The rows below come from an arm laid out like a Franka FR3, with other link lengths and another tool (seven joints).
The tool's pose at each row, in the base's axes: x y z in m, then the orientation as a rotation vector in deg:
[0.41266 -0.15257 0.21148 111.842 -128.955 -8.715]
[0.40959 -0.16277 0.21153 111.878 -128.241 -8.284]
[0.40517 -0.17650 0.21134 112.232 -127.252 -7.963]
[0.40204 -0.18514 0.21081 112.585 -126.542 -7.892]
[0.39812 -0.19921 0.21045 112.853 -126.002 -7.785]
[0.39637 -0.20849 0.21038 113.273 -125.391 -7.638]
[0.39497 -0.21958 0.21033 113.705 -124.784 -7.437]
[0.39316 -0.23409 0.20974 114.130 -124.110 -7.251]
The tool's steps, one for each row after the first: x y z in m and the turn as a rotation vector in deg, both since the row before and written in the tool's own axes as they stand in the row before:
[0.01051 0.00153 0.00079 -0.137 0.610 -0.282]
[0.01415 0.00236 0.00153 -0.176 0.581 -0.571]
[0.00889 0.00183 0.00153 -0.152 0.296 -0.474]
[0.01435 0.00205 0.00185 -0.090 0.250 -0.358]
[0.00938 0.00062 0.00093 -0.031 0.243 -0.466]
[0.01113 0.00017 0.00099 0.004 0.259 -0.468]
[0.01451 0.00022 0.00187 -0.037 0.291 -0.495]

